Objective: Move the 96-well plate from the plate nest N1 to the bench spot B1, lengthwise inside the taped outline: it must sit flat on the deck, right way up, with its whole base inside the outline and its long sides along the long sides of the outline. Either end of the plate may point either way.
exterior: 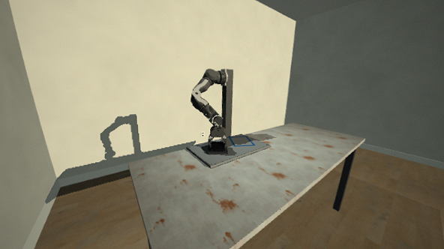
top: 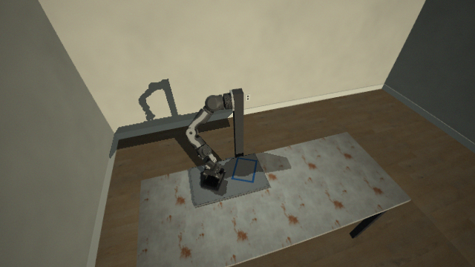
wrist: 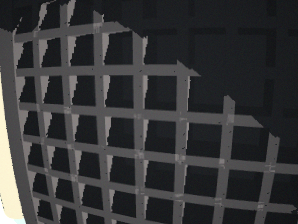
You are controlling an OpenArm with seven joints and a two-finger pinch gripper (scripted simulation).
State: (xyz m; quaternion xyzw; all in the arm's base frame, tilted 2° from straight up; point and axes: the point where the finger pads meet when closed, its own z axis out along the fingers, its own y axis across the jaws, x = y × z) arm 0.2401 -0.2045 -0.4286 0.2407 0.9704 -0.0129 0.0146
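Now: the dark plate nest 10 mm below my hand. Also, from my hand: dark 96-well plate: right at my hand; small white label: 40 mm behind, 80 mm to the left, 10 mm below.
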